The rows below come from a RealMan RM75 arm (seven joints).
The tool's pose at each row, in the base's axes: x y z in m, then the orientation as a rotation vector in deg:
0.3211, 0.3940, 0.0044, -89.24, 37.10, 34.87
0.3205, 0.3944, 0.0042, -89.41, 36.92, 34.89
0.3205, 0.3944, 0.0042, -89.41, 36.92, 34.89
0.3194, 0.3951, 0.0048, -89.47, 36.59, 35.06
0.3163, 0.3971, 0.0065, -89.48, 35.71, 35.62
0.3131, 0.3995, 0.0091, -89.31, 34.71, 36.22
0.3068, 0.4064, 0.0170, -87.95, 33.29, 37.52
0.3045, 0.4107, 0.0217, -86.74, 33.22, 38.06
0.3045, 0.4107, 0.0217, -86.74, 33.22, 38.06
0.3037, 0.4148, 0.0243, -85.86, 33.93, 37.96
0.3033, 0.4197, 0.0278, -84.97, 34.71, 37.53
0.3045, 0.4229, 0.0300, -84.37, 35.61, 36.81
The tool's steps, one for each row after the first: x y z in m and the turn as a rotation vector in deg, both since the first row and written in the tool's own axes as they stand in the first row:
-0.0003, 0.0005, 0.0004, -0.17, -0.06, -0.12
-0.0003, 0.0005, 0.0004, -0.17, -0.06, -0.12
-0.0015, 0.0009, 0.0011, -0.32, -0.32, -0.24
-0.0050, 0.0018, 0.0030, -0.63, -1.15, -0.48
-0.0092, 0.0021, 0.0052, -0.80, -2.13, -0.74
-0.0196, 0.0007, 0.0115, -0.24, -4.20, -0.73
-0.0248, -0.0012, 0.0154, 0.61, -4.99, -0.31
-0.0248, -0.0012, 0.0154, 0.61, -4.99, -0.31
-0.0274, -0.0027, 0.0193, 1.50, -4.84, 0.19
-0.0305, -0.0052, 0.0239, 2.53, -4.48, 0.55
-0.0313, -0.0078, 0.0269, 3.43, -3.77, 0.77

